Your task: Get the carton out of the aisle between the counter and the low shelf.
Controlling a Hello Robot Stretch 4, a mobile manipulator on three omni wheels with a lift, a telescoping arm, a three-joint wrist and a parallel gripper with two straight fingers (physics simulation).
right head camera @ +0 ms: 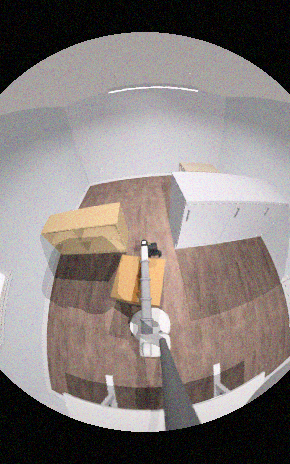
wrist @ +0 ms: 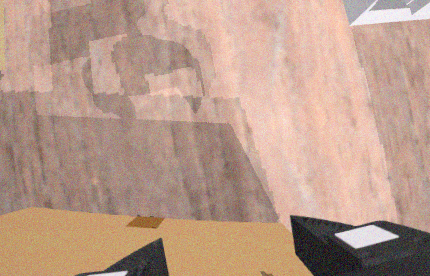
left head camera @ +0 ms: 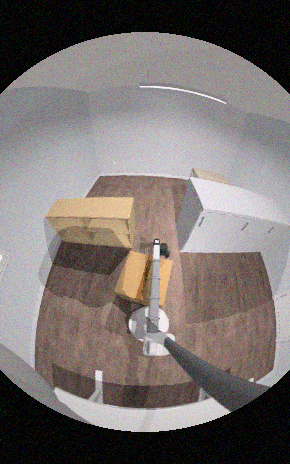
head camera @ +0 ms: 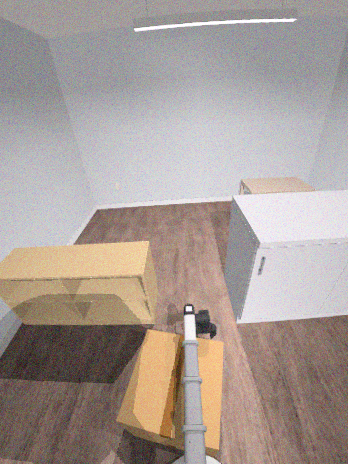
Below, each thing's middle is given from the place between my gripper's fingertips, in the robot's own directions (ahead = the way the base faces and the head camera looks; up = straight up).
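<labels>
There is the carton [head camera: 153, 407], and it lies 100 mm below my hand, 170 mm to the left of it and 260 mm behind it.
</labels>
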